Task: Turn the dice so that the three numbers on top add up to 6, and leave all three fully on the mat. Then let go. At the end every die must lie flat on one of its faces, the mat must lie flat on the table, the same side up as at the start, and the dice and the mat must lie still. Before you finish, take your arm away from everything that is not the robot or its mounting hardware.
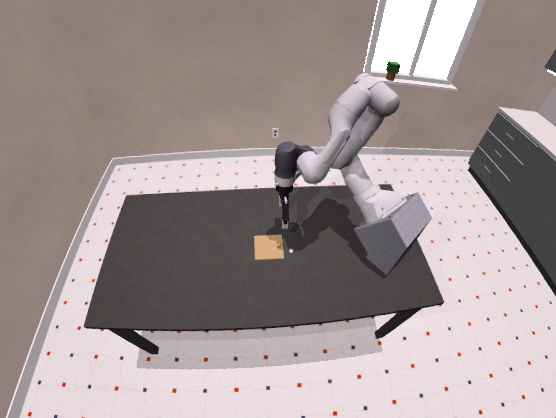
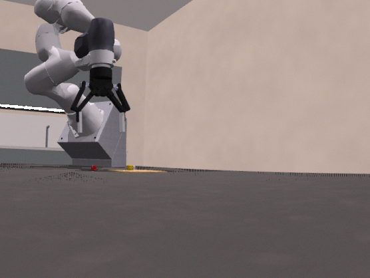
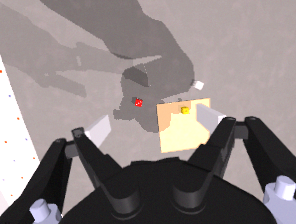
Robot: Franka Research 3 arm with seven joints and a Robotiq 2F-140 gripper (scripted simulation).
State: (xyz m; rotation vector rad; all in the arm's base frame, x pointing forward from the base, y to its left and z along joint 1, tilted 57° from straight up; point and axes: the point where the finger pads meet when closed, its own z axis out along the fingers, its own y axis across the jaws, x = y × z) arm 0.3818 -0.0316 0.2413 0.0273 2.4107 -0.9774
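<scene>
Right now the red die is 12 cm below my hand, 2 cm to the right of it and 1 cm behind it. The rest, counted from my hand: tan mat (13 cm below, 10 cm ahead, 7 cm to the left); then yellow die (12 cm below, 8 cm to the left, 5 cm ahead); then white die (13 cm to the left, 12 cm below, 1 cm ahead).
</scene>
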